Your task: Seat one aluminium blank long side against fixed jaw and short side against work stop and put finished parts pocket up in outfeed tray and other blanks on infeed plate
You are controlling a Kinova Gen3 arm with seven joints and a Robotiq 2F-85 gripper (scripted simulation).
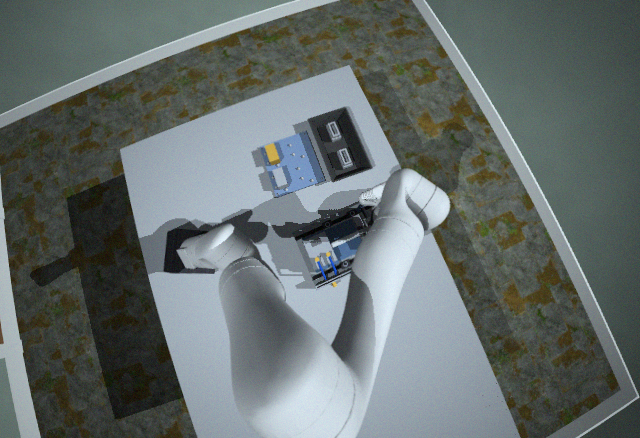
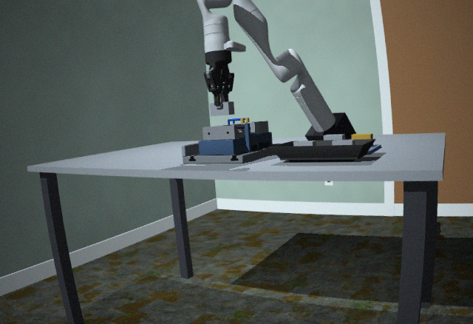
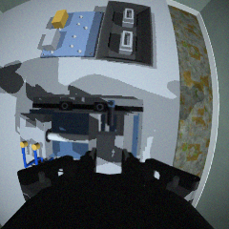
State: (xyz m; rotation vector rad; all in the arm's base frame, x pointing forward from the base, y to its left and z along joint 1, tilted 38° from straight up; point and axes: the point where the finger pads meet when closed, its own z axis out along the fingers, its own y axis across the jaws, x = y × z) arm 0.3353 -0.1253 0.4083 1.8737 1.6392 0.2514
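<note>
Now: hand 7 cm past the vise, 2 cm to the right of it and 13 cm above it. The rest, counted from my hand: brass blank: 9 cm behind, 39 cm to the left, 14 cm below.
</note>
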